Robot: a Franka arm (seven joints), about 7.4 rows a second.
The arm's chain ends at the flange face. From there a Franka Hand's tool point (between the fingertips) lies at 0.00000 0.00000 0.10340 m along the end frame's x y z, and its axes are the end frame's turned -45 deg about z.
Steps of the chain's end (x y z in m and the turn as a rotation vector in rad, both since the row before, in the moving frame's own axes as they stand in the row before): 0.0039, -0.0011, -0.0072, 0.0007, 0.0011, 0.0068; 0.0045, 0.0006, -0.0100, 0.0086, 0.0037, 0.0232; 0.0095, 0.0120, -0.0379, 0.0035, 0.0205, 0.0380; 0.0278, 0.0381, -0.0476, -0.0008, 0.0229, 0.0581; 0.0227, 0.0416, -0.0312, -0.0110, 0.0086, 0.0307
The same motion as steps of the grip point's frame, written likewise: 0.0037, 0.0020, -0.0072, -0.0003, 0.0013, 0.0068; 0.0037, 0.0033, -0.0100, 0.0035, 0.0087, 0.0232; 0.0000, 0.0165, -0.0379, -0.0120, 0.0170, 0.0380; -0.0057, 0.0484, -0.0476, -0.0168, 0.0156, 0.0581; -0.0136, 0.0469, -0.0312, -0.0139, -0.0017, 0.0307
